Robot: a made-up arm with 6 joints. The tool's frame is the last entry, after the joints. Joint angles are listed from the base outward. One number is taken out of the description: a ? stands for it. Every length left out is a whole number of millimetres.
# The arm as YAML. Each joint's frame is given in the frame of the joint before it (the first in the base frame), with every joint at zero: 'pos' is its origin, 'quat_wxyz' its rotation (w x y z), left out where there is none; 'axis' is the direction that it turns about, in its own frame. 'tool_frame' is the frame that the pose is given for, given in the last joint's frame.
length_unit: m
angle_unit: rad
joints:
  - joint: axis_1
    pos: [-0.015, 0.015, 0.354]
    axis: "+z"
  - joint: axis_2
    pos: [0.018, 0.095, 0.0]
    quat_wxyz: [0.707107, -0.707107, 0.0, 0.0]
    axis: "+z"
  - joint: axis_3
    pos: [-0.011, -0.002, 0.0]
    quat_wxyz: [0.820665, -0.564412, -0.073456, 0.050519]
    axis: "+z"
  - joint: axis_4
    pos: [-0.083, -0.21, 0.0]
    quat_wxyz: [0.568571, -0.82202, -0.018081, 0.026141]
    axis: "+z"
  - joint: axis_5
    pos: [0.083, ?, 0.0]
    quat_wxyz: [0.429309, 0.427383, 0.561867, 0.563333]
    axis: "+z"
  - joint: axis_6
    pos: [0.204, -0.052, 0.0]
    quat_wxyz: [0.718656, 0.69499, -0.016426, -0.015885]
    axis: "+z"
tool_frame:
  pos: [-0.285, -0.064, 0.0]
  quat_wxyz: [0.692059, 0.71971, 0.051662, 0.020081]
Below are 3 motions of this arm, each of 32 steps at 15 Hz.
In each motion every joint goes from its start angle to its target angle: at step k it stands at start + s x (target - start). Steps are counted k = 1, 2, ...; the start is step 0. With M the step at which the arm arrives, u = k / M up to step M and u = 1 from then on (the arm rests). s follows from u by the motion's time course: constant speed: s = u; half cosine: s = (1 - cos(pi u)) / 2; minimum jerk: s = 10 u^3 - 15 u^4 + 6 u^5.
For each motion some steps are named. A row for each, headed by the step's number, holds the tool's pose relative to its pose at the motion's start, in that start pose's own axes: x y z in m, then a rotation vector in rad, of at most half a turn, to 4 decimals.
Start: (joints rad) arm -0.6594 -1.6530 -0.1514 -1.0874 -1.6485 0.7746
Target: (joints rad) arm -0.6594 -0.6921 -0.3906 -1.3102 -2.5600 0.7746
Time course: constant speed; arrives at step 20
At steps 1, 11, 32:
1: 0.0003 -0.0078 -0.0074 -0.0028 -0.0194 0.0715
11: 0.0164 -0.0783 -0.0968 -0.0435 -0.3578 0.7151
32: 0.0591 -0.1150 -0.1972 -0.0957 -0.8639 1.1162

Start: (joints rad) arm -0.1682 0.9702 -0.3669 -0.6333 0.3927 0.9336
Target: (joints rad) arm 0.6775 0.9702 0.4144 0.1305 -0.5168 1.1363
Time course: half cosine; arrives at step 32
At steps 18, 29, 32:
18: -0.1245 0.1496 -0.2494 -0.9494 -0.2085 0.2240
29: -0.2191 0.1171 -0.4999 -1.6174 -0.4275 0.3261
32: -0.2237 0.1107 -0.5146 -1.6554 -0.4435 0.3300

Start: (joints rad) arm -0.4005 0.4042 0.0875 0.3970 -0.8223 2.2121
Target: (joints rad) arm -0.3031 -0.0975 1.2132 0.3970 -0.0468 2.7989
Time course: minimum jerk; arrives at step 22
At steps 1, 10, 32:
1: 0.0001 0.0002 0.0004 0.0004 0.0010 -0.0003
10: 0.1182 0.0405 0.1741 0.2547 0.4352 -0.1325
32: 0.3453 -0.1413 0.2635 0.8319 0.9396 -0.1741

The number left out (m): 0.245
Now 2 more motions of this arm.
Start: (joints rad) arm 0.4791 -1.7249 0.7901 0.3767 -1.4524 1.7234
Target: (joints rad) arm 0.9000 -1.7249 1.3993 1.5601 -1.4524 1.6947
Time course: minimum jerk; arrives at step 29
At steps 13, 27, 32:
13: 0.0741 0.0574 0.0492 -0.0162 0.1430 -0.2951
27: 0.1774 0.2129 0.0722 -0.1925 0.1892 -0.6917
32: 0.1778 0.2138 0.0721 -0.1936 0.1888 -0.6934

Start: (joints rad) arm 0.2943 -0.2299 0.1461 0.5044 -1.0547 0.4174
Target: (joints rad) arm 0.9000 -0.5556 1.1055 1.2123 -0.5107 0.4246
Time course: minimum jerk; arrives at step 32
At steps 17, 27, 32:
17: 0.0028 0.0323 0.0513 -0.2208 -0.1154 -0.3612
27: 0.0078 0.0532 0.0601 -0.3402 -0.2353 -0.5814
32: 0.0082 0.0546 0.0598 -0.3469 -0.2446 -0.5950

